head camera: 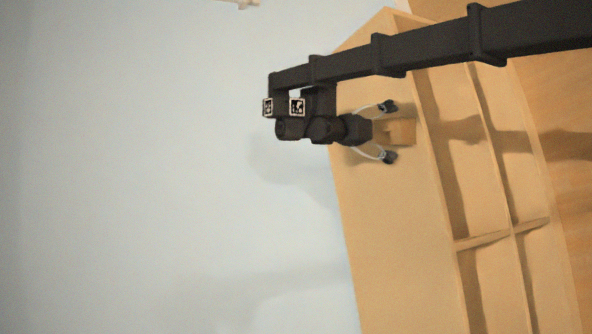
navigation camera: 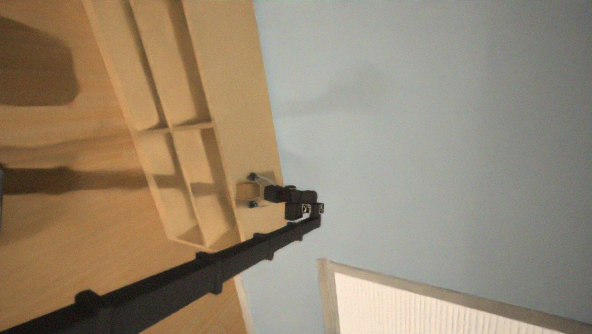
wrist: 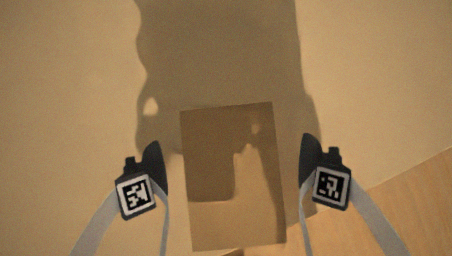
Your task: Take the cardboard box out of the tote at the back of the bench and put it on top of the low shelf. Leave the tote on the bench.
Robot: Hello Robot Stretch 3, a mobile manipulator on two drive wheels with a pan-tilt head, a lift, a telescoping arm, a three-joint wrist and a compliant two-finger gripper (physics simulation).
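Places are measured from the robot's base along level axes (x ahead, y left, z up), in metres.
Pixels of known places: gripper, fingertip midpoint: [head camera: 393, 132] [navigation camera: 248, 190].
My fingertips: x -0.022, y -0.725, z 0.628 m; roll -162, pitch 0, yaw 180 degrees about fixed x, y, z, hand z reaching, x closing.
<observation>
Behind a point stands the place of what it marks.
The cardboard box [head camera: 403, 131] @[y -0.668, x -0.022, z 0.653 m] [navigation camera: 245, 192] @[y -0.671, x -0.026, z 0.658 m] [wrist: 212, 220] is a small brown block resting on the top of the low shelf [head camera: 390, 210] @[y -0.748, x 0.169, z 0.610 m] [navigation camera: 232, 60] @[y -0.624, x 0.495, z 0.610 m] [wrist: 70, 75], close to the shelf's front edge. My gripper [head camera: 389, 131] @[y -0.725, x -0.022, z 0.628 m] [navigation camera: 252, 190] @[y -0.725, x -0.022, z 0.628 m] [wrist: 231, 156] @[y -0.725, x -0.022, z 0.628 m] is open around the box. In the wrist view, one finger stands on each side of the box with a gap between finger and box on both sides. The gripper's shadow falls across the box and the shelf top. The tote and the bench do not show in these views.
The shelf's open compartments with dividers [head camera: 482, 240] @[y -0.555, x 0.228, z 0.483 m] [navigation camera: 192, 125] @[y -0.556, x 0.234, z 0.476 m] face the wooden floor [head camera: 570, 100] @[y -0.533, x -0.144, z 0.000 m] [navigation camera: 45, 260] @[y -0.299, x -0.305, z 0.000 m] [wrist: 420, 200]. My arm [head camera: 430, 47] @[y -0.314, x -0.098, z 0.976 m] [navigation camera: 170, 280] @[y -0.183, x -0.083, z 0.972 m] reaches over the shelf's end. A pale blue wall [head camera: 150, 150] @[y -1.042, x 0.024, z 1.122 m] [navigation camera: 425, 150] @[y -0.996, x 0.160, z 1.284 m] stands behind the shelf. A framed ribbed panel [navigation camera: 327, 295] @[y -1.262, x -0.673, z 0.799 m] is on the wall.
</observation>
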